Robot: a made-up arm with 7 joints. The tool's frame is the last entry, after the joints.
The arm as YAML. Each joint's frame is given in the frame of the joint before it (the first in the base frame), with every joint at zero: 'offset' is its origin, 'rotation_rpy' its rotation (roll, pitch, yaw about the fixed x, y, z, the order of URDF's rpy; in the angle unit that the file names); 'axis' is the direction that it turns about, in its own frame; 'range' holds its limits. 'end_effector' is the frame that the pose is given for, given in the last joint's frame.
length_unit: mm
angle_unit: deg
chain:
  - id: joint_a
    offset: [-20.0, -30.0, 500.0]
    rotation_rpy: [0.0, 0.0, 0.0]
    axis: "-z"
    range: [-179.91, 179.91]
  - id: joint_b
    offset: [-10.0, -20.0, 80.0]
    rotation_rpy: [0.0, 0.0, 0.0]
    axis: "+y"
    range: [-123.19, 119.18]
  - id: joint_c
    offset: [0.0, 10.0, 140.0]
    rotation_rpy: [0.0, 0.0, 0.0]
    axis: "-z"
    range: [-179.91, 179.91]
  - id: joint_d
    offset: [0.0, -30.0, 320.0]
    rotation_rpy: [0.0, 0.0, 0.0]
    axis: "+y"
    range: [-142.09, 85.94]
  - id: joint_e
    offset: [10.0, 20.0, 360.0]
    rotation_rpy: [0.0, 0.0, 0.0]
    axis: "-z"
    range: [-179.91, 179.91]
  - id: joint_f
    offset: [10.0, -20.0, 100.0]
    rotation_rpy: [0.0, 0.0, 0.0]
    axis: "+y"
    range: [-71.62, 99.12]
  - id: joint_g
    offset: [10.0, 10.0, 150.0]
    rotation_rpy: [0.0, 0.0, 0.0]
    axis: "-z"
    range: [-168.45, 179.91]
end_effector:
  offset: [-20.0, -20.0, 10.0]
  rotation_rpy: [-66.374, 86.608, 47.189]
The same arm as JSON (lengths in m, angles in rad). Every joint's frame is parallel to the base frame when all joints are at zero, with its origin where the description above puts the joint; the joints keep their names.
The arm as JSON. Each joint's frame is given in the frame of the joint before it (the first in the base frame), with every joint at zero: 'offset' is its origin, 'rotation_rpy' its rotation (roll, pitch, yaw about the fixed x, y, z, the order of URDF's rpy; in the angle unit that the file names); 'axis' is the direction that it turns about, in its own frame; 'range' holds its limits. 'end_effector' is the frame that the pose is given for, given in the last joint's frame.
{"length_unit": "m", "angle_unit": "rad", "chain": [
  {"id": "joint_a", "offset": [-0.02, -0.03, 0.5], "rotation_rpy": [0.0, 0.0, 0.0], "axis": [0.0, 0.0, -1.0], "range": [-3.14, 3.14]},
  {"id": "joint_b", "offset": [-0.01, -0.02, 0.08], "rotation_rpy": [0.0, 0.0, 0.0], "axis": [0.0, 1.0, 0.0], "range": [-2.1501, 2.0801]},
  {"id": "joint_c", "offset": [0.0, 0.01, 0.14], "rotation_rpy": [0.0, 0.0, 0.0], "axis": [0.0, 0.0, -1.0], "range": [-3.14, 3.14]},
  {"id": "joint_d", "offset": [0.0, -0.03, 0.32], "rotation_rpy": [0.0, 0.0, 0.0], "axis": [0.0, 1.0, 0.0], "range": [-2.4799, 1.4999]},
  {"id": "joint_e", "offset": [0.01, 0.02, 0.36], "rotation_rpy": [0.0, 0.0, 0.0], "axis": [0.0, 0.0, -1.0], "range": [-3.14, 3.14]},
  {"id": "joint_f", "offset": [0.01, -0.02, 0.1], "rotation_rpy": [0.0, 0.0, 0.0], "axis": [0.0, 1.0, 0.0], "range": [-1.25, 1.73]},
  {"id": "joint_g", "offset": [0.01, 0.01, 0.15], "rotation_rpy": [0.0, 0.0, 0.0], "axis": [0.0, 0.0, -1.0], "range": [-2.94, 3.14]}
], "end_effector": {"offset": [-0.02, -0.02, 0.01], "rotation_rpy": [-1.1584, 1.5116, 0.8236]}}

